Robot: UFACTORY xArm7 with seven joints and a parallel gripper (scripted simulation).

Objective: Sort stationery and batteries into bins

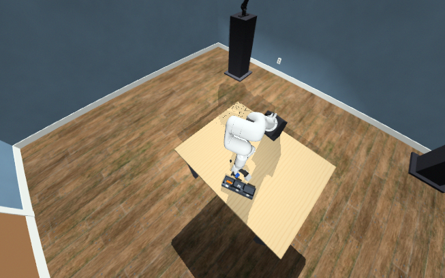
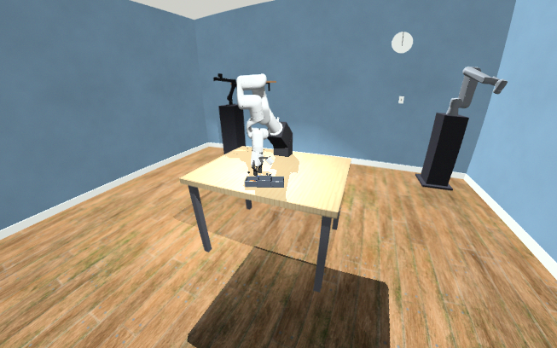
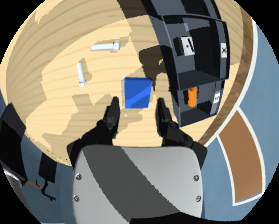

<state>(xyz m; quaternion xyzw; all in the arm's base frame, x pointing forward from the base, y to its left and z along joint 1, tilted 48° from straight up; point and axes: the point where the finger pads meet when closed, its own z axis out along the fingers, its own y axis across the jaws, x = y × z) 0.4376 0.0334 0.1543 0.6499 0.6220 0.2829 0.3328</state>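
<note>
Right now the blue block is 4 cm below my hand. From my hand the other things lie so: dark double bin (8 cm to the left, 7 cm ahead, 2 cm below); pencil sharpener (8 cm to the left, 6 cm ahead, 3 cm below); orange battery (9 cm ahead, 3 cm below, 1 cm to the left).
</note>
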